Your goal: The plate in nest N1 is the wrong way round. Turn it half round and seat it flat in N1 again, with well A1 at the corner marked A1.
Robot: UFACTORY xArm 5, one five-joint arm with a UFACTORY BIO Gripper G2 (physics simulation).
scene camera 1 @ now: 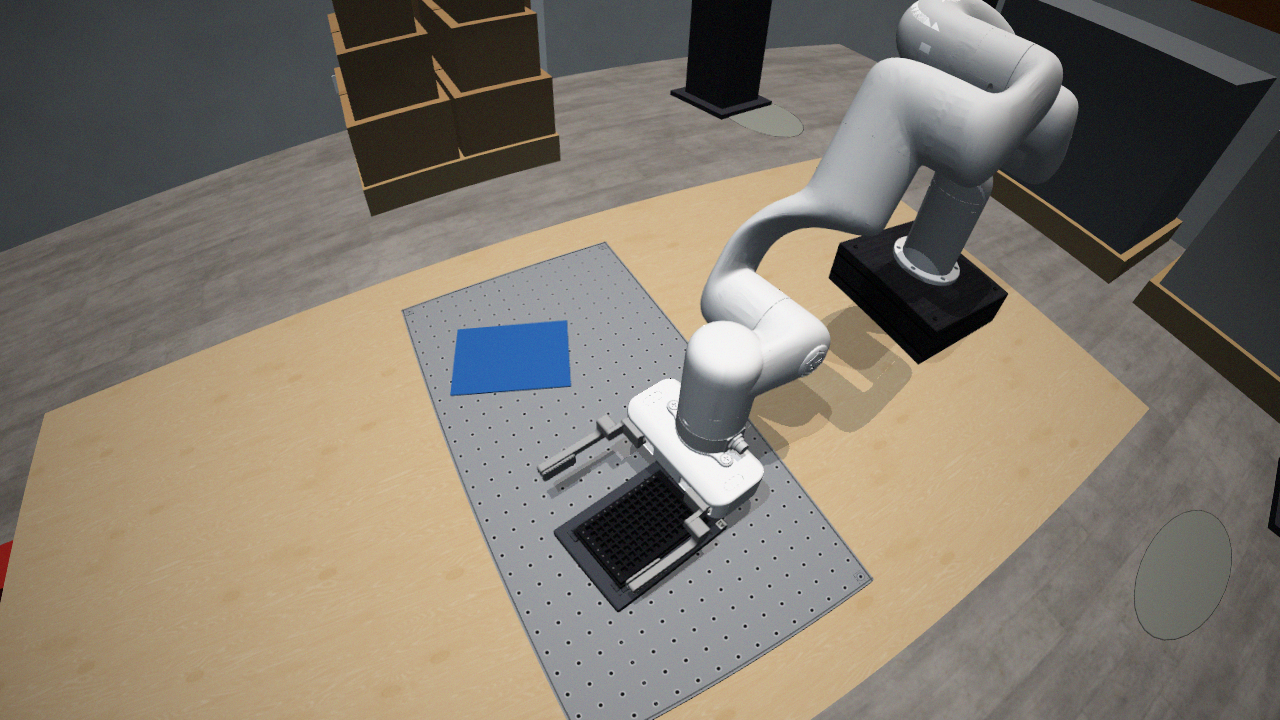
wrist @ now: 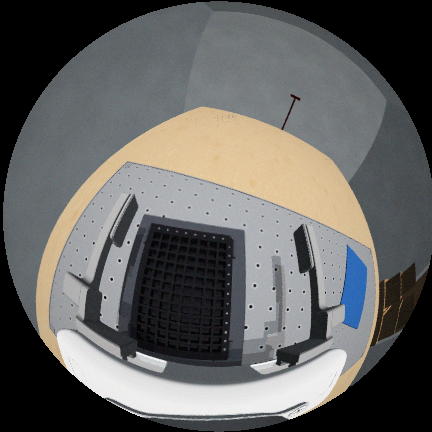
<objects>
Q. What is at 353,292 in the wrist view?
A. A flat blue rectangle.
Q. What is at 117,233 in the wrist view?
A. My gripper.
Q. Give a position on a black well plate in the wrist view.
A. At 181,301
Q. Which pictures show my gripper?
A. Scene camera 1 and the wrist view: all of them.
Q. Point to a dark grey nest N1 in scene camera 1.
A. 598,576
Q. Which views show the black well plate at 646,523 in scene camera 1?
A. Scene camera 1 and the wrist view: all of them.
</objects>
